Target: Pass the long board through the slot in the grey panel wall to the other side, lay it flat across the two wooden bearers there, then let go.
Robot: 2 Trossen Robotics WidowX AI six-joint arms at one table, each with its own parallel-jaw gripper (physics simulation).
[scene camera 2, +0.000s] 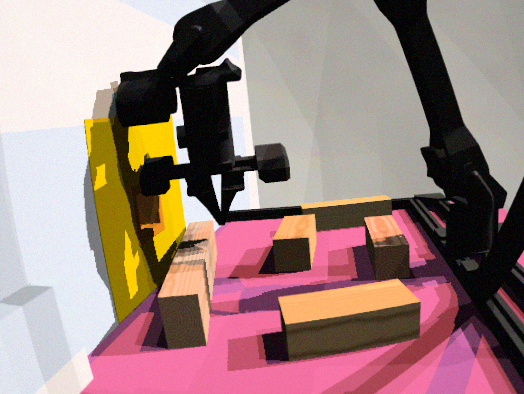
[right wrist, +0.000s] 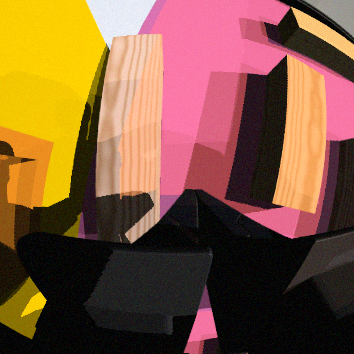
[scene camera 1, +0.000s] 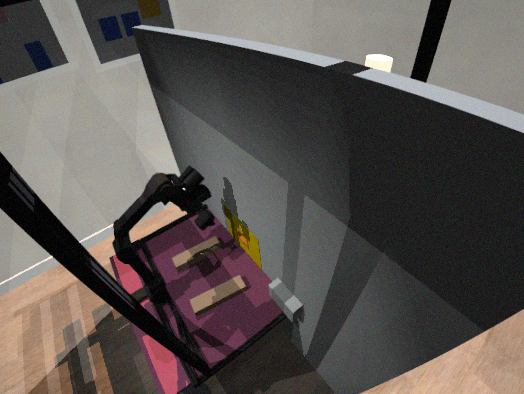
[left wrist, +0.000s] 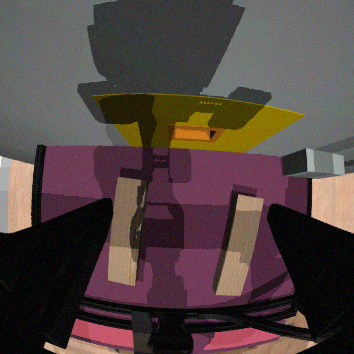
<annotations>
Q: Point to a slot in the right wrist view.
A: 32, 154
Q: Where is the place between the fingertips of my right gripper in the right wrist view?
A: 191, 197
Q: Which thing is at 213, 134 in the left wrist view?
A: A slot.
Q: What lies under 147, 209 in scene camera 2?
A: A slot.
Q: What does my right gripper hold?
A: Nothing.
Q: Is my right gripper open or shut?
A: Shut.
</annotations>
